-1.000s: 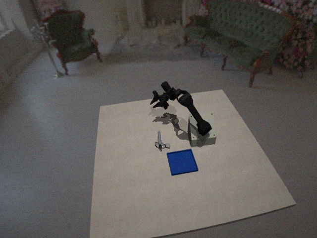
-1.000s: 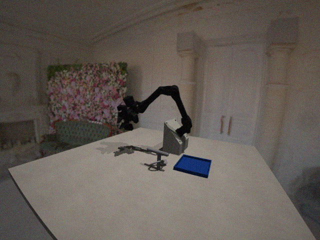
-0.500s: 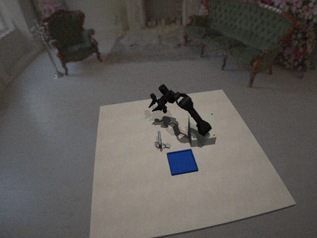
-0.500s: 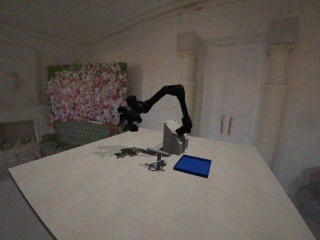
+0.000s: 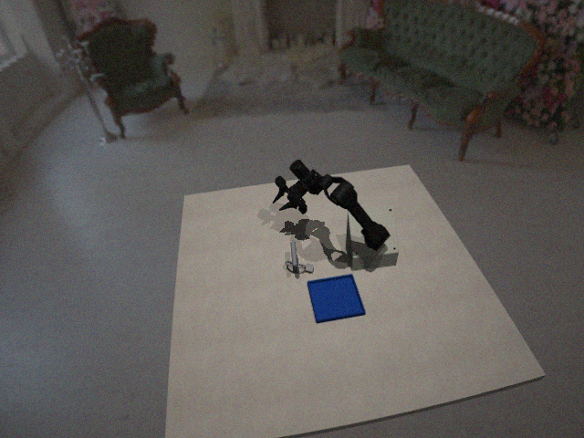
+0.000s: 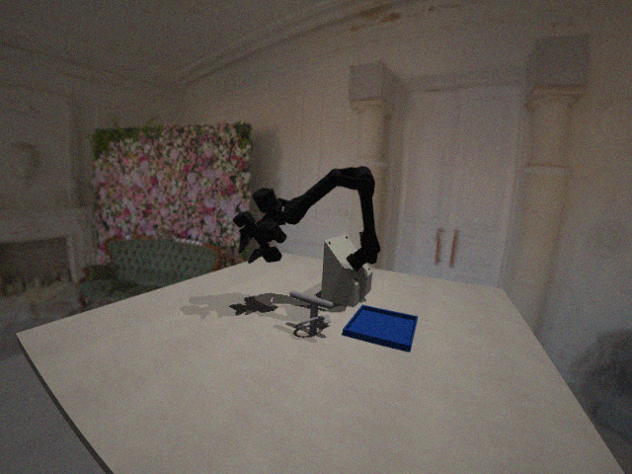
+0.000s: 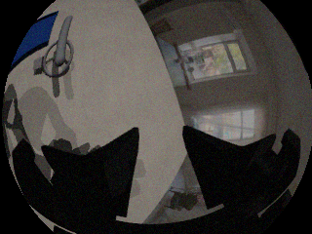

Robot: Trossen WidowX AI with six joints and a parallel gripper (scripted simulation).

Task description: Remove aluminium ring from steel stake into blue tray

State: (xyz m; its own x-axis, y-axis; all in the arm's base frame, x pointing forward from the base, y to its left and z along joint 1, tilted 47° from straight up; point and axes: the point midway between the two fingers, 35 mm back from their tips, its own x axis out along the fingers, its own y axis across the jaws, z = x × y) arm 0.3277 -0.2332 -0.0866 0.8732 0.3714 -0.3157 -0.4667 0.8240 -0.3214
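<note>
Now: the aluminium ring 50 mm behind my gripper tip, 200 mm to the left of it and 170 mm below it. Also, from my gripper tip: blue tray 160 mm behind, 390 mm to the left, 190 mm below.
</note>
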